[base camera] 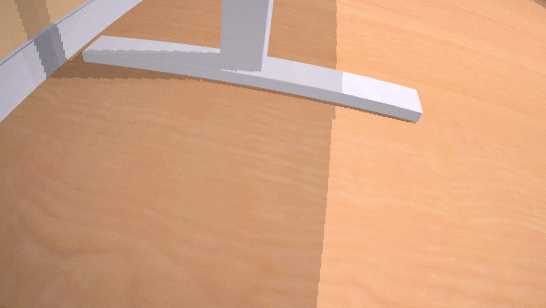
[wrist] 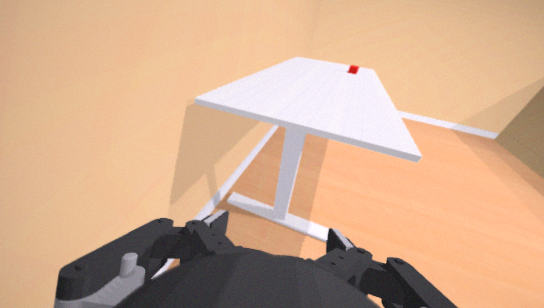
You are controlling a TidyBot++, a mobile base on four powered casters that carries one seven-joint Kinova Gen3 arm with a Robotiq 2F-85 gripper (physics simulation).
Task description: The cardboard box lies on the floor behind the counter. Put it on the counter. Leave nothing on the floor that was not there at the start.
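Places are measured from the arm's base along level axes (x ahead, y left, z up), in metres.
Pixels of known places: gripper, fingertip midpoint: [wrist: 276, 230].
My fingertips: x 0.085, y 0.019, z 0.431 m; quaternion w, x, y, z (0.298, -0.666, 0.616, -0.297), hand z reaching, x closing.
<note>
Behind a point stands the place of what it marks.
The cardboard box does not show in the base camera view or in the wrist view. A long white table [wrist: 310, 100] @(x 0.761, y -0.013, z 0.323 m) stands ahead in the wrist view, along the wall at the left; I cannot tell whether it is the counter. A small red block [wrist: 353, 69] @(x 1.558, y -0.314, z 0.354 m) lies on its top near the far end. My gripper [wrist: 276, 230] @(x 0.085, y 0.019, z 0.431 m) is open, with its fingers wide apart and no object between them, at the bottom of the wrist view. It is on the near side of the table, apart from it.
The table's white foot [base camera: 305, 82] [wrist: 305, 225] runs across the wooden floor [base camera: 425, 200] @(x 0.377, y -0.271, z -0.397 m) [wrist: 380, 200] @(x 0.996, y -0.690, z -0.397 m), under an upright leg [base camera: 245, 35] @(x 0.633, y 0.019, z -0.302 m) [wrist: 290, 172] @(x 0.631, y 0.009, z 0.015 m). A white baseboard [base camera: 20, 85] @(x 0.543, y 0.441, z -0.368 m) [wrist: 245, 162] @(x 1.026, y 0.365, z -0.329 m) follows the left wall [wrist: 100, 125] @(x 0.291, y 0.494, z 0.337 m). A brownish wall or panel [wrist: 527, 130] @(x 2.390, y -2.721, z -0.102 m) stands at the right in the wrist view.
</note>
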